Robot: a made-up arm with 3 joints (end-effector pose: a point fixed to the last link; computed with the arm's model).
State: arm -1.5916 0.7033 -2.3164
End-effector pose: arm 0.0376 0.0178 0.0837 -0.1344 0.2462 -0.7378 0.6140
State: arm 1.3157 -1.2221 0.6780
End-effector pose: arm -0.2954 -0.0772 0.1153 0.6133 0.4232 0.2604 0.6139
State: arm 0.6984 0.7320 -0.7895
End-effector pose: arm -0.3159 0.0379 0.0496 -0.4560 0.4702 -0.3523 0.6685
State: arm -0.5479 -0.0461 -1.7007
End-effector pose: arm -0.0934 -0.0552 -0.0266 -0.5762 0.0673 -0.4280 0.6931
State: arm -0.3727 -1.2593 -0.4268
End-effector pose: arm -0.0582 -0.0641 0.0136 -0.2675 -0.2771 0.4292 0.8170
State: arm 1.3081 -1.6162 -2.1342
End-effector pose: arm -0.3202 -0.0817 0.0089 -0.5321 0.0734 0.5708 0.6211
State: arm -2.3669 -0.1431 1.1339
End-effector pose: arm -0.0211 -0.0280 0.2291 0.0019 -0.8767 0.4763 0.0674
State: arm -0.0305 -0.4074 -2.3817
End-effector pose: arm -0.1798 -0.1032 -0.0199 -0.8571 0.1911 -0.2446 0.4110
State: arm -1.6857 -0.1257 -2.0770
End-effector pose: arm 0.0457 -0.0738 0.1465 -0.3150 -0.1928 -0.7518 0.5463
